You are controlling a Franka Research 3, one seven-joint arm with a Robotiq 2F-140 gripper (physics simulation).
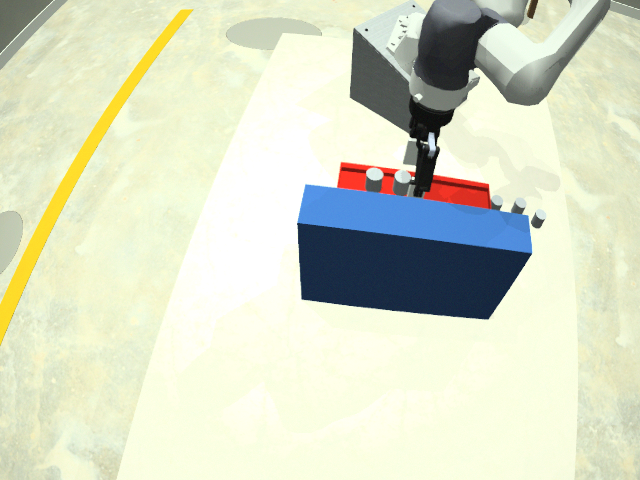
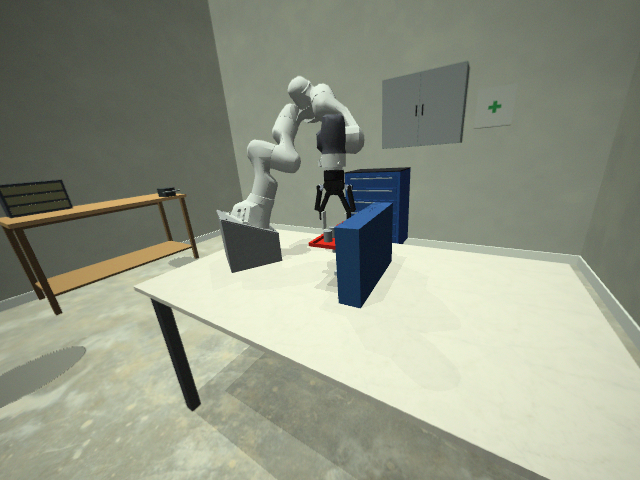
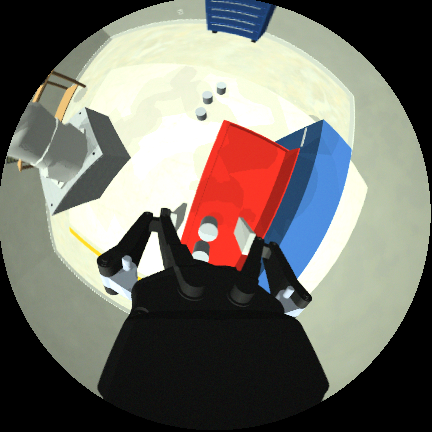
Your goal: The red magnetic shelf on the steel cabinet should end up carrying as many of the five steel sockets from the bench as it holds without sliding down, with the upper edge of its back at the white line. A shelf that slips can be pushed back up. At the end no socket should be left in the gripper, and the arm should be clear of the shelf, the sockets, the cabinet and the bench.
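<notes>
The red shelf [image 1: 460,193] [image 2: 316,243] [image 3: 235,170] sits against the blue cabinet [image 1: 413,268] [image 2: 367,258] [image 3: 320,200]. A short piece of the white line [image 3: 304,136] shows beside the upper corner of its back; the exact level is hard to tell. Two grey sockets [image 1: 374,180] [image 1: 402,183] [image 3: 208,230] [image 3: 201,254] stand upright on the shelf near one end. My gripper [image 1: 413,171] [image 2: 336,215] [image 3: 210,217] is open, its fingers apart on either side of the inner socket. Three sockets [image 1: 496,202] [image 1: 519,206] [image 1: 538,218] [image 3: 201,114] [image 3: 207,97] [image 3: 221,88] stand on the bench beyond the shelf's other end.
The arm's grey pedestal [image 1: 379,82] [image 2: 253,248] [image 3: 107,160] stands behind the shelf on the white bench [image 1: 336,392] [image 2: 465,330]. The cabinet's wall rises close beside the gripper. A blue drawer cabinet [image 2: 401,206] [image 3: 235,17] and a wooden workbench [image 2: 113,204] stand farther off.
</notes>
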